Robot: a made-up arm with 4 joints.
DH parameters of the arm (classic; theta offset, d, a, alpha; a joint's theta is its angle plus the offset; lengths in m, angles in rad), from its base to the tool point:
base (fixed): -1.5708 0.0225 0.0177 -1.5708
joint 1: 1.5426 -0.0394 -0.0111 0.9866
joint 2: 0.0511 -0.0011 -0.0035 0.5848
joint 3: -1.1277 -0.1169 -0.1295 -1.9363
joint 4: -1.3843 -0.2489 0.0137 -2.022
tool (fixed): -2.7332 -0.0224 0 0
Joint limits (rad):
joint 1: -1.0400..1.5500
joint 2: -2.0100..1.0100
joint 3: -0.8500..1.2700
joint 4: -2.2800..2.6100
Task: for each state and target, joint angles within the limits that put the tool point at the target. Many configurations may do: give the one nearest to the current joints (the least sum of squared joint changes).
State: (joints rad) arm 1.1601 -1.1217 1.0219 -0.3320
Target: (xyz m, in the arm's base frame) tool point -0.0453 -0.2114 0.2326
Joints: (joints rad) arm 1.3216 -0.9444 0.8877 -0.8127
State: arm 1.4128 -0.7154 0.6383 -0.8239
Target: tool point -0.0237 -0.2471 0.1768
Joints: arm 1.4537 -0.8070 0.7057 -0.0659
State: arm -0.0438 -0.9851 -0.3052 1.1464
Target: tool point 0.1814 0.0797 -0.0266
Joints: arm 0.0270 -1.5157 -0.3410 1.3543
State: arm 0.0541 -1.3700 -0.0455 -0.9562
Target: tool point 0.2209 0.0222 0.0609
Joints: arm 0.4799 -0.7623 -0.7550 -0.0847
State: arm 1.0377 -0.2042 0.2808 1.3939
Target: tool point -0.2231 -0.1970 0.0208
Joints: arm 1.4564 0.3246 0.5754 1.3307
